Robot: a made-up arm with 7 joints. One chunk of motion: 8 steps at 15 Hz.
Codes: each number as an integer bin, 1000 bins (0 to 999) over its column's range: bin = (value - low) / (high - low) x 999, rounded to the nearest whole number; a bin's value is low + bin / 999 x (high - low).
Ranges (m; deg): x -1.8..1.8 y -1.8..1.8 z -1.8..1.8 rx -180..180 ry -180..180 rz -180..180
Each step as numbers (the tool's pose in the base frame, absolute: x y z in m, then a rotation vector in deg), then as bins.
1 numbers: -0.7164 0.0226 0.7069 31.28 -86.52 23.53
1 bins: 301 506 696 586 259 565
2 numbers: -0.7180 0.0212 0.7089 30.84 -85.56 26.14
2 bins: 300 505 696 585 262 572
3 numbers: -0.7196 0.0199 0.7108 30.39 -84.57 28.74
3 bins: 300 505 697 584 265 579
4 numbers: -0.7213 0.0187 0.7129 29.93 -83.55 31.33
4 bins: 299 505 697 583 268 586
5 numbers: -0.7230 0.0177 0.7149 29.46 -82.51 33.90
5 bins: 299 504 698 581 271 594
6 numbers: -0.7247 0.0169 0.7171 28.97 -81.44 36.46
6 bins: 298 504 698 580 274 601
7 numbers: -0.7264 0.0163 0.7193 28.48 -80.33 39.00
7 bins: 298 504 699 579 277 608
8 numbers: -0.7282 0.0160 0.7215 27.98 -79.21 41.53
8 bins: 297 504 700 577 280 615
